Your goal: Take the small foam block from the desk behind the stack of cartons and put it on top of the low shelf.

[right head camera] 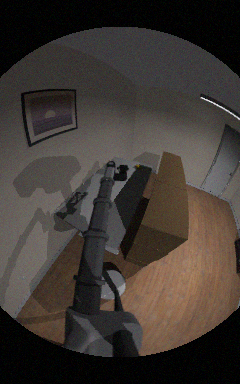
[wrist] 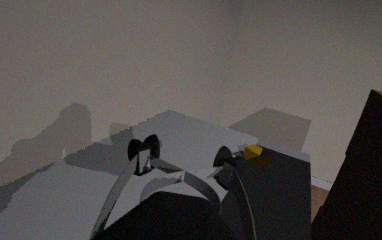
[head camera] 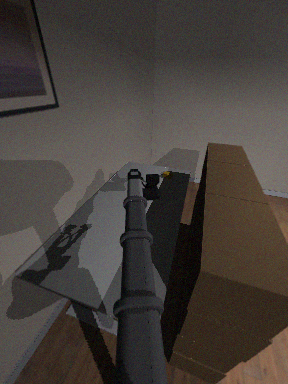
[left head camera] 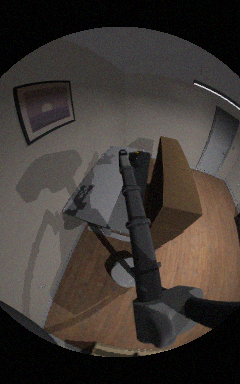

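Where they show: gripper, fingertip midpoint: (wrist: 187, 153) (left head camera: 127, 155); robot's base at its link origin: (right head camera: 108, 283) (left head camera: 127, 271).
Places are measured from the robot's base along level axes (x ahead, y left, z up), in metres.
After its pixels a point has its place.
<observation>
The small yellow foam block (head camera: 166, 174) @(x 1.593, y -0.331, z 0.733 m) (left head camera: 137, 153) @(x 1.572, y -0.348, z 0.724 m) (right head camera: 138, 165) @(x 1.606, y -0.349, z 0.740 m) (wrist: 253, 152) @(x 1.591, y -0.326, z 0.734 m) lies near the far end of the grey desk (head camera: 100, 240) @(x 0.811, y 0.220, z 0.692 m) (left head camera: 102, 182) @(x 0.974, y 0.202, z 0.692 m) (wrist: 45, 215) @(x 1.161, y 0.223, z 0.692 m), at the edge of a dark shadow. My gripper (wrist: 187, 153) @(x 1.020, y -0.083, z 1.006 m) is open and empty above the desk. In the wrist view the block shows just right of the right fingertip, apparently beyond it. In the head camera view the fingers are too small and dark to make out. A tan board (left head camera: 115, 351), possibly the low shelf, shows in part at the bottom of the left head view.
The tall stack of brown cartons (head camera: 237, 230) @(x 0.524, y -0.389, z 1.052 m) (left head camera: 176, 187) @(x 0.499, y -0.355, z 1.052 m) (right head camera: 167, 205) @(x 0.504, y -0.385, z 1.052 m) (wrist: 356, 185) @(x 1.369, y -0.601, z 0.789 m) stands right of the desk, with a narrow gap between. My extended arm (head camera: 137, 260) @(x 0.314, y -0.002, z 1.206 m) (left head camera: 137, 215) @(x 0.255, y -0.001, z 1.207 m) (right head camera: 97, 235) @(x 0.224, y -0.013, z 1.214 m) reaches over the desk. Walls meet behind the desk; a framed picture (right head camera: 51, 116) @(x 0.907, y 0.528, z 1.574 m) hangs on the left.
</observation>
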